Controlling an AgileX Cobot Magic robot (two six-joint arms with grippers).
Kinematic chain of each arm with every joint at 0, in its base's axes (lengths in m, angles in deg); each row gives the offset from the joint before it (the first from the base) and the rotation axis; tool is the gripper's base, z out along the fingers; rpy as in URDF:
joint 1: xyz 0 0 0.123 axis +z
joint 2: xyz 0 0 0 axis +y
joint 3: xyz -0.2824 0 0.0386 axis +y
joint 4: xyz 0.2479 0 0.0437 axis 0.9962 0 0.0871
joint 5: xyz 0 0 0 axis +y
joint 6: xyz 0.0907 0 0.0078 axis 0.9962 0 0.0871
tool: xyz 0 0 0 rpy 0 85 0
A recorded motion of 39 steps. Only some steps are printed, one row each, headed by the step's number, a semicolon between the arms.
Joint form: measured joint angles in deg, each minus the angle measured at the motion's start. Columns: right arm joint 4, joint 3, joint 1, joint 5, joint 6, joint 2; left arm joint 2, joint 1, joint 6, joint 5, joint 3, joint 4.
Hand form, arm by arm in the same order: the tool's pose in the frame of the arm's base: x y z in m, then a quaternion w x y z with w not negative. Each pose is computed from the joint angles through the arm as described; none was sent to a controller.
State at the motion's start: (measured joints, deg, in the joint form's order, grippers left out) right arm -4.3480 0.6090 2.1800 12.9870 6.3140 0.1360; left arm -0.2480 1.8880 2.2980 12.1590 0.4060 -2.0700
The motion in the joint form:
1: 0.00 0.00 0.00 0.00 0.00 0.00; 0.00 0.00 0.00 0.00 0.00 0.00
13: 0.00 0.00 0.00 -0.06 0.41 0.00; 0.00 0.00 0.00 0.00 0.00 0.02
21: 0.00 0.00 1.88 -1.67 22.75 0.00; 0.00 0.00 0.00 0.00 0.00 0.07
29: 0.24 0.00 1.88 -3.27 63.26 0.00; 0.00 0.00 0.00 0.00 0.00 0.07
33: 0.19 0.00 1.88 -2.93 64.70 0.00; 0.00 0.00 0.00 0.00 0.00 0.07
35: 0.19 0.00 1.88 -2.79 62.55 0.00; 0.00 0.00 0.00 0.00 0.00 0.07
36: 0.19 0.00 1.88 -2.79 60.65 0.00; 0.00 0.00 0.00 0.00 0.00 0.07
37: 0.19 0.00 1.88 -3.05 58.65 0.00; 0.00 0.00 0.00 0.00 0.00 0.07
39: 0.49 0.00 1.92 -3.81 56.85 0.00; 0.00 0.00 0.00 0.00 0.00 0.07
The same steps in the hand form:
1: 0.0561 0.0006 0.1888 0.65123 0.00487 0.75866 0.01773; 0.0557 0.0011 0.1917 0.66053 -0.00806 0.75070 0.00961
13: 0.0561 0.0006 0.1889 0.65156 0.00755 0.75829 0.02011; 0.0557 0.0011 0.1917 0.66052 -0.00795 0.75070 0.00975
21: 0.0564 0.0026 0.1915 0.64290 0.13970 0.73599 0.15966; 0.0557 0.0012 0.1917 0.66052 -0.00770 0.75070 0.01010
29: 0.0567 0.0029 0.1940 0.55504 0.38159 0.63386 0.38018; 0.0557 0.0012 0.1917 0.66052 -0.00770 0.75070 0.01010
33: 0.0566 0.0029 0.1934 0.54872 0.39047 0.63077 0.38546; 0.0557 0.0012 0.1917 0.66052 -0.00770 0.75070 0.01010
35: 0.0566 0.0028 0.1932 0.55514 0.37903 0.63865 0.37453; 0.0557 0.0012 0.1917 0.66052 -0.00770 0.75070 0.01010
36: 0.0566 0.0028 0.1932 0.56127 0.36839 0.64485 0.36528; 0.0557 0.0012 0.1917 0.66052 -0.00770 0.75070 0.01010
37: 0.0566 0.0029 0.1936 0.56892 0.35625 0.64990 0.35642; 0.0557 0.0012 0.1917 0.66052 -0.00770 0.75070 0.01010
39: 0.0567 0.0031 0.1948 0.57724 0.34485 0.65101 0.35223; 0.0557 0.0012 0.1917 0.66052 -0.00770 0.75070 0.01010

